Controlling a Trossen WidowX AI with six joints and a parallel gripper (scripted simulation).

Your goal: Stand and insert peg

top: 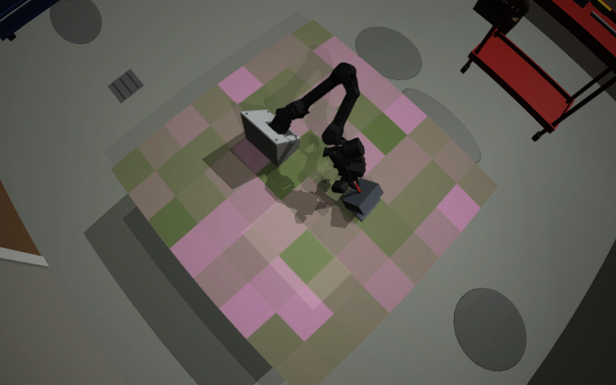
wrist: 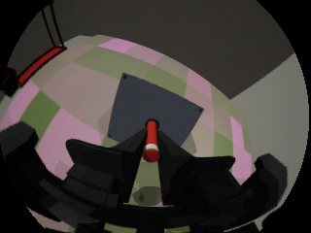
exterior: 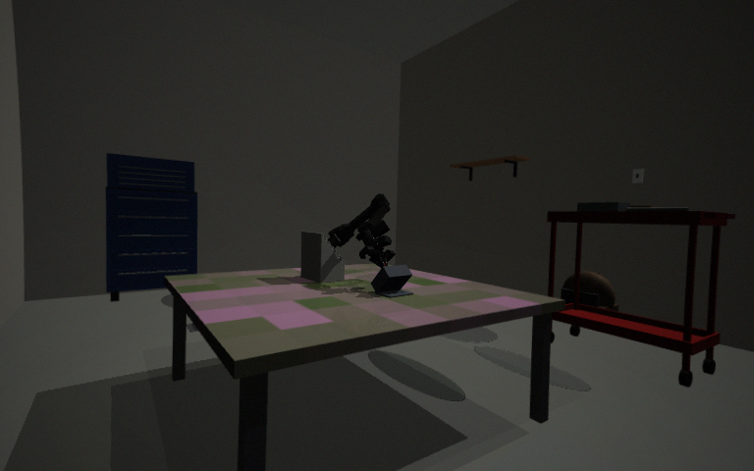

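My gripper tip is now 4 cm short of the dark sloped panel and 4 cm above it. Round my gripper tip: red peg: 1 cm behind, 1 cm above.
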